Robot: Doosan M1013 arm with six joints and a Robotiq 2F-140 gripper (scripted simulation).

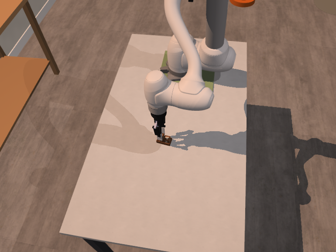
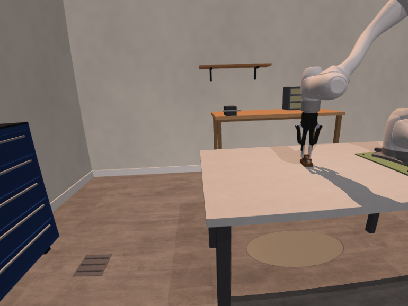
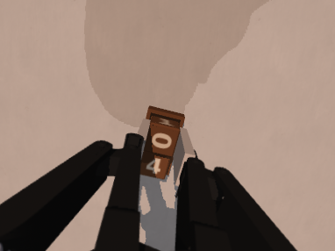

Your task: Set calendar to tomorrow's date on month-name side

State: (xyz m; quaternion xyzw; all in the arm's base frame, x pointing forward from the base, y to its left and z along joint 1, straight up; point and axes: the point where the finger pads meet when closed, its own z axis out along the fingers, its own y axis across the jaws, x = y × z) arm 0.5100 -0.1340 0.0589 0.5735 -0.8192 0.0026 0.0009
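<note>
Now: the tray 6 cm below my hand and 2 cm to the left of it. Also, from my hand: brown digit cube 3 cm below.
</note>
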